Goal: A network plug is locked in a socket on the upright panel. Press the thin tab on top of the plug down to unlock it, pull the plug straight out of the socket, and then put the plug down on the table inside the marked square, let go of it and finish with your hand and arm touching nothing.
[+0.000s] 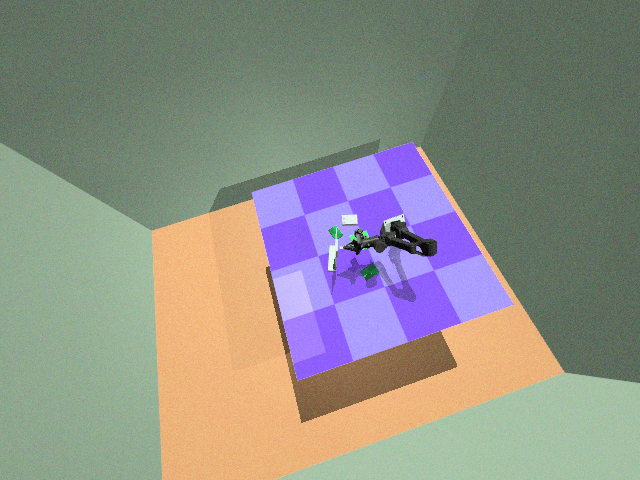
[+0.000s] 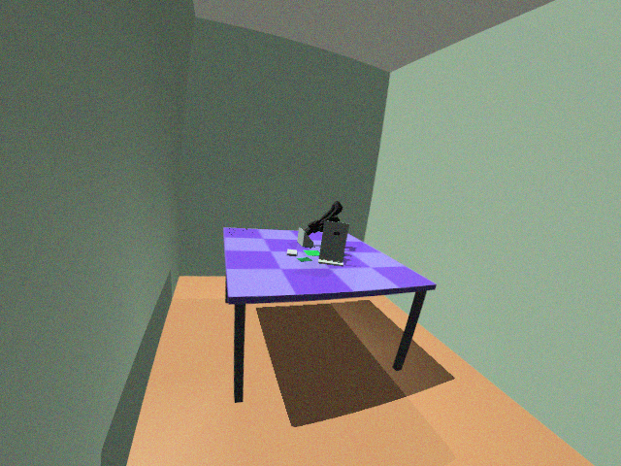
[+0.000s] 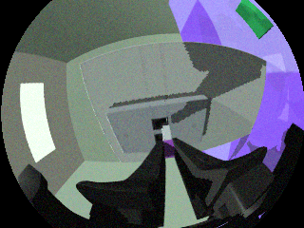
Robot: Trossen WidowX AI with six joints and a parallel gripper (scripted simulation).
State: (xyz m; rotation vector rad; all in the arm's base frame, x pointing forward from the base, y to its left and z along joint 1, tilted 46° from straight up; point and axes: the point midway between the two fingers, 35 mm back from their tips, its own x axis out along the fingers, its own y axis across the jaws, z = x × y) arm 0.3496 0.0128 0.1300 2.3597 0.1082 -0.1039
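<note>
Now: the grey upright panel 8 cm below my gripper tip, 5 cm ahead of it and 1 cm to the right of it. The rest, counted from my gripper tip: network plug: right at my gripper tip.
</note>
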